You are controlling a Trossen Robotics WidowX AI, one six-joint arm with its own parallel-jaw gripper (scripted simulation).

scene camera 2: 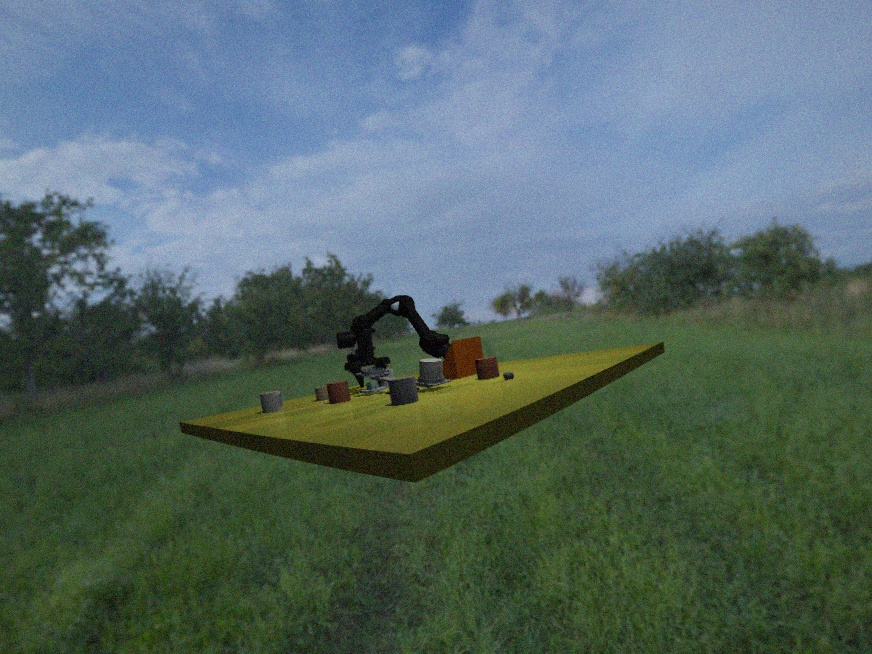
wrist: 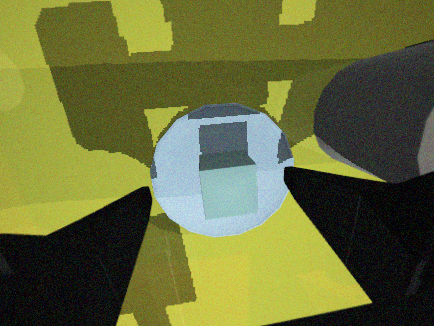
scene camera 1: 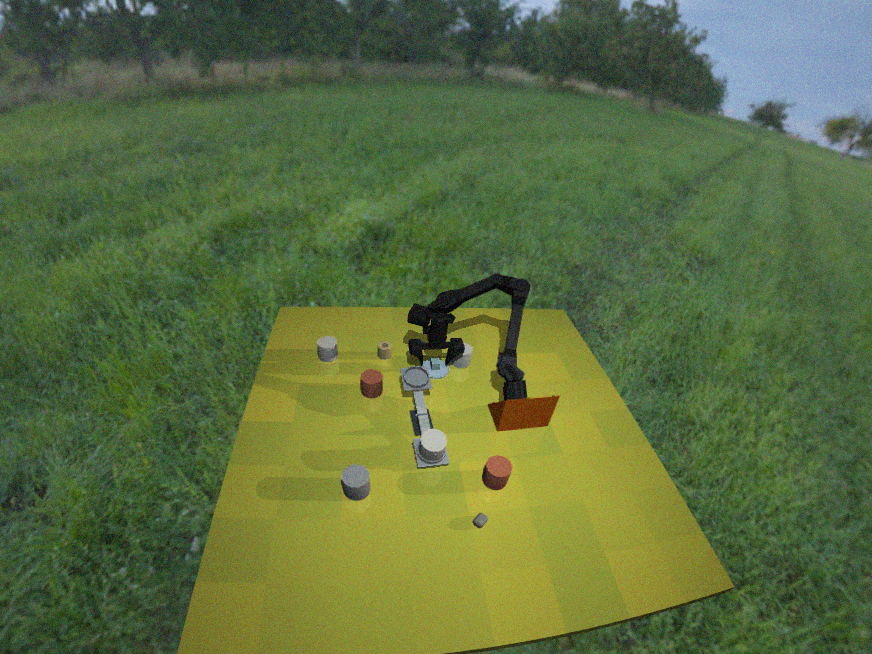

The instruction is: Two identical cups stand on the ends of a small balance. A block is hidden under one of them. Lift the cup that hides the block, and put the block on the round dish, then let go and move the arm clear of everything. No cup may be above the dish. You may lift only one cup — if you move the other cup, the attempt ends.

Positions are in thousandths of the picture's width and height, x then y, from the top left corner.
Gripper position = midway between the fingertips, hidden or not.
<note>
My gripper (scene camera 1: 498, 557) is open, holding nothing. Further things: a pale teal block (wrist: 526, 554) and a red cylinder (scene camera 1: 571, 719).
My gripper also shows in scene camera 2 (scene camera 2: 426, 589) and in the wrist view (wrist: 503, 563).
</note>
